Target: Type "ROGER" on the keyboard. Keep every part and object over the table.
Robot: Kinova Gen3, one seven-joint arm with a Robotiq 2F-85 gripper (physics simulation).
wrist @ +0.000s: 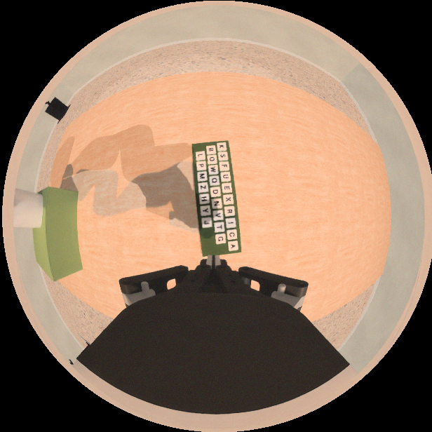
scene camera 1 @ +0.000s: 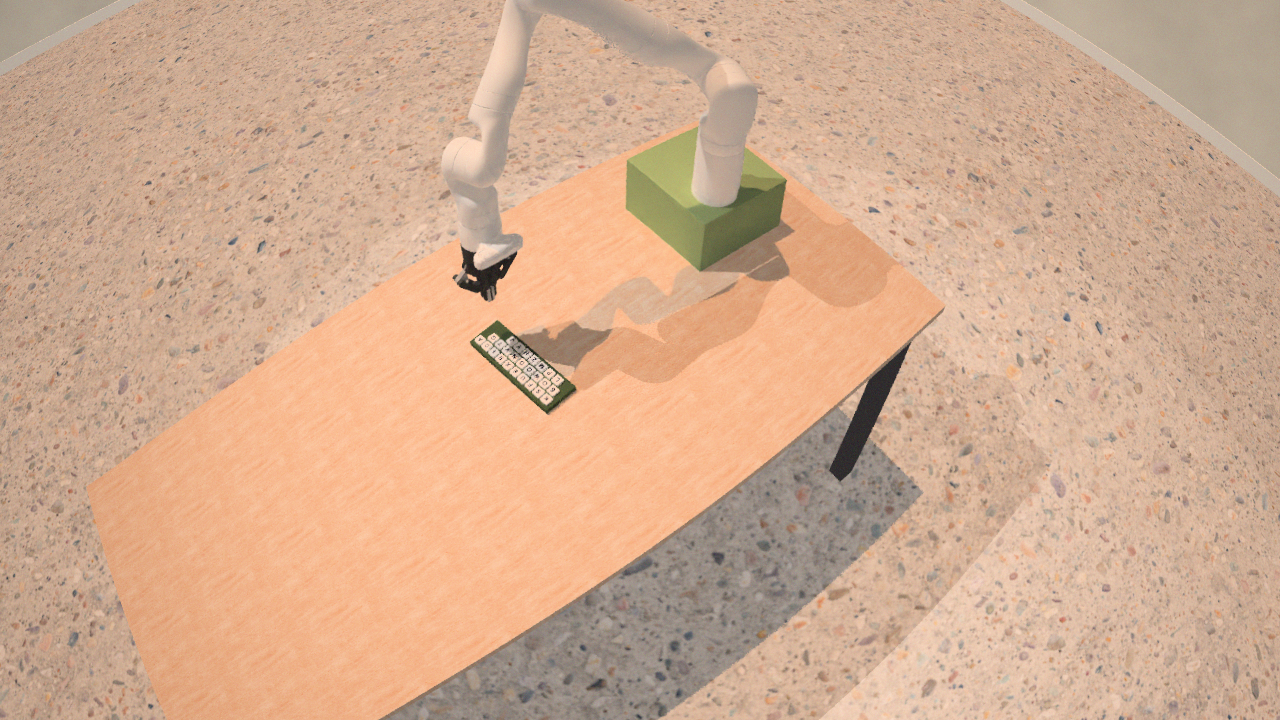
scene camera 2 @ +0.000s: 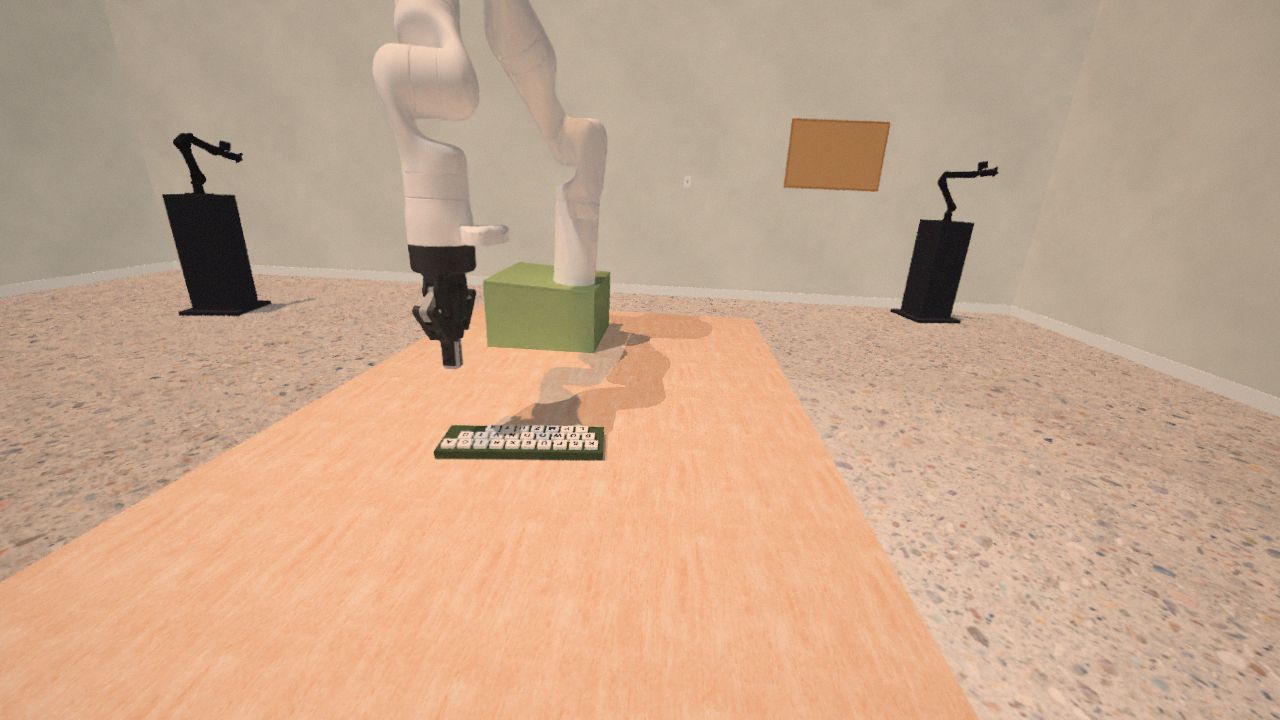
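Pixels of known places: gripper, between the fingertips: (scene camera 1: 489, 298) (scene camera 2: 453, 367); arm's base, origin of its link: (scene camera 1: 714, 191) (scene camera 2: 574, 281).
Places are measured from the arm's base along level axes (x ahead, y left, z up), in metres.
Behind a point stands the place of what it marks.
Note:
The green keyboard (scene camera 1: 497, 326) @[x 0.458, y -0.150, z -0.127 m] (scene camera 2: 519, 454) @[x 0.523, y -0.056, z -0.131 m] (wrist: 208, 244) lies flat on the table, with white letter keys in three rows. In the wrist view, the R key (wrist: 229, 211) and E key (wrist: 227, 188) are in the right-hand row. The G key (wrist: 220, 239) ends the middle row, nearest the gripper. Two round letters flank W (wrist: 213, 169) there; I cannot tell which is O and which is Q. My gripper (scene camera 1: 487, 295) @[x 0.469, y -0.144, z -0.031 m] (scene camera 2: 452, 365) @[x 0.469, y -0.144, z -0.031 m] (wrist: 213, 262) is shut and empty, pointing down. It hangs above the table, off the A/G end of the keyboard, clear of the keys.
The wooden table (scene camera 1: 358, 537) @[x 0.954, y -0.023, z -0.139 m] (scene camera 2: 626, 582) @[x 0.738, y 0.067, z -0.139 m] (wrist: 310, 200) carries the green block (scene camera 1: 666, 214) @[x 0.071, y -0.062, z -0.059 m] (scene camera 2: 537, 313) @[x 0.069, y -0.076, z -0.057 m] (wrist: 62, 230) under the arm's base. The arm's shadow falls between block and keyboard and over some keys. The table's long edge lies behind the gripper in scene camera 1.

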